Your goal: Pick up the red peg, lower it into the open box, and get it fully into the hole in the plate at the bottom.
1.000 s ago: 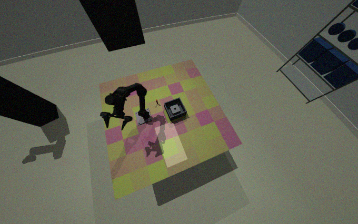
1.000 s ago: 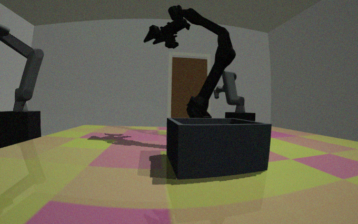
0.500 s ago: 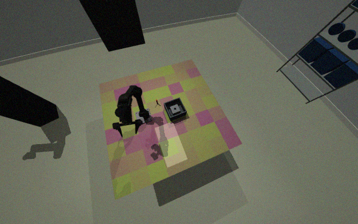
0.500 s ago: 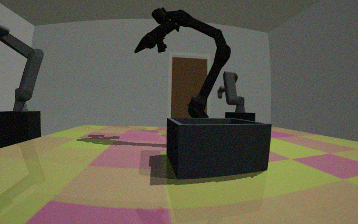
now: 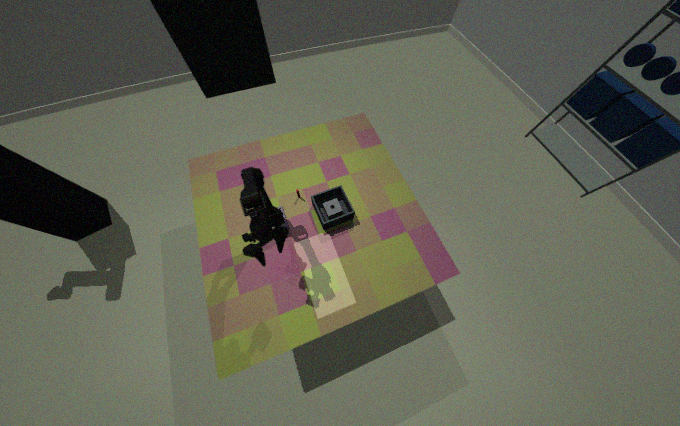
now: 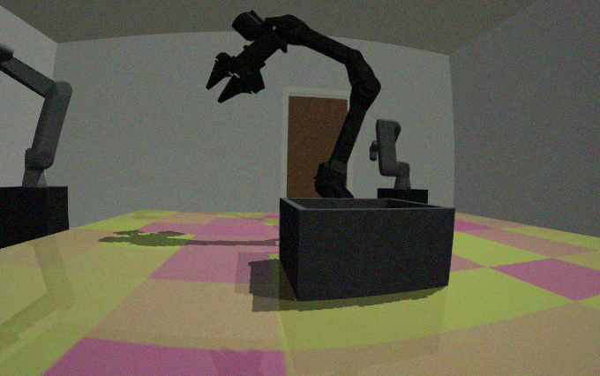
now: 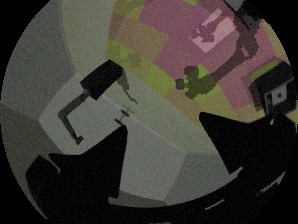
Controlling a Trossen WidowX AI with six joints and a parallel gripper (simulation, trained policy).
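The red peg is 370 mm to the left of my gripper tip, 290 mm below it and 270 mm ahead of it. Also, from my gripper tip: grey plate (390 mm ahead, 280 mm below, 180 mm to the left); then dark box (390 mm ahead, 300 mm below, 180 mm to the left).
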